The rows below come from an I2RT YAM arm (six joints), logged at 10 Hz.
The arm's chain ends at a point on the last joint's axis. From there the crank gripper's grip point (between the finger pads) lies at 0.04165 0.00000 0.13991 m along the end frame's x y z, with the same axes.
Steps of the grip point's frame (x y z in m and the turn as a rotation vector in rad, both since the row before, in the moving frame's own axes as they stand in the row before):
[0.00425, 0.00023, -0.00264, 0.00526, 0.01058, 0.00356]
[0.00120, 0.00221, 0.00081, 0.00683, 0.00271, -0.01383]
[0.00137, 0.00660, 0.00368, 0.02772, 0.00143, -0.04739]
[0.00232, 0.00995, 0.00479, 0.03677, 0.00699, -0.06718]
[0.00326, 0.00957, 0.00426, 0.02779, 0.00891, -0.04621]
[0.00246, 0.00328, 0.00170, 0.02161, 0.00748, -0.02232]
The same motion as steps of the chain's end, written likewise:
[0.00277, 0.00081, -0.00219, 0.00526, 0.01058, 0.00356]
[0.00083, 0.00374, 0.00093, 0.00683, 0.00271, -0.01383]
[0.00131, 0.01245, 0.00382, 0.02772, 0.00143, -0.04739]
[0.00161, 0.01791, 0.00523, 0.03677, 0.00699, -0.06718]
[0.00215, 0.01540, 0.00472, 0.02779, 0.00891, -0.04621]
[0.00146, 0.00724, 0.00206, 0.02161, 0.00748, -0.02232]

